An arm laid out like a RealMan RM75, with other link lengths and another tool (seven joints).
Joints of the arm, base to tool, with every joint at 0 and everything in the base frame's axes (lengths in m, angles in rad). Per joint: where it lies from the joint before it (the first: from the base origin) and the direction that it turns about. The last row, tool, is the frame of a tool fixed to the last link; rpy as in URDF.
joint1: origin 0 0 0.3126 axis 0 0 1
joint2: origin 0 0 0 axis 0 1 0
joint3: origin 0 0 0.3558 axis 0 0 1
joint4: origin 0 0 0 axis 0 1 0
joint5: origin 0 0 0.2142 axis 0 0 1
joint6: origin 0 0 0 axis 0 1 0
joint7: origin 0 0 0.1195 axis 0 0 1
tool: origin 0.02 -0.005 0.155 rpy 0 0.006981 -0.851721
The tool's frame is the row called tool.
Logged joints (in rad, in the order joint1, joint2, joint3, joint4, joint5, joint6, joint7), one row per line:
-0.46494, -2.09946, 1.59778, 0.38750, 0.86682, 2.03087, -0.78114
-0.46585, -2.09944, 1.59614, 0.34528, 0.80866, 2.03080, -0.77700
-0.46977, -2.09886, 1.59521, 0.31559, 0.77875, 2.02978, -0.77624
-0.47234, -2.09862, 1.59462, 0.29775, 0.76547, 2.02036, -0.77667
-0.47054, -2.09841, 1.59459, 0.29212, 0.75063, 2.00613, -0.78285
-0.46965, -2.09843, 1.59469, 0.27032, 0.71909, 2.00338, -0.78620
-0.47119, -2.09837, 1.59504, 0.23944, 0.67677, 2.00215, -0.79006
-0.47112, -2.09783, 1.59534, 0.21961, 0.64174, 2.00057, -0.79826
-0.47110, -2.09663, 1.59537, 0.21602, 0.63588, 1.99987, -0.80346
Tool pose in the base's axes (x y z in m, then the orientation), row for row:
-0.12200, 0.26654, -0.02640, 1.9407, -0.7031, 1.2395
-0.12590, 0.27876, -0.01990, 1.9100, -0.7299, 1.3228
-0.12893, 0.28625, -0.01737, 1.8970, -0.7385, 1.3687
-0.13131, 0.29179, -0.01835, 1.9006, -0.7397, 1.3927
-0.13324, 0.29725, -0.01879, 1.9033, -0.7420, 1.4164
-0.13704, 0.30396, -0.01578, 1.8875, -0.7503, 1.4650
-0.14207, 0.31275, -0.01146, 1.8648, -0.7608, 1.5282
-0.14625, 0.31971, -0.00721, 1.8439, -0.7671, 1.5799
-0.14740, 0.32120, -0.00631, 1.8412, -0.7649, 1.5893
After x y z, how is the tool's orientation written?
As angles about the fixed x, y, z axes (roll, pitch, yaw), in radians.
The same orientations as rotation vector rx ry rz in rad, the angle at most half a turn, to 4 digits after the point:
2.0071, 0.7870, 1.4560
1.9864, 0.8337, 1.5308
1.9752, 0.8668, 1.5658
1.9748, 0.8963, 1.5797
1.9742, 0.9240, 1.5943
1.9599, 0.9578, 1.6307
1.9399, 0.9992, 1.6781
1.9208, 1.0318, 1.7154
1.9159, 1.0411, 1.7192

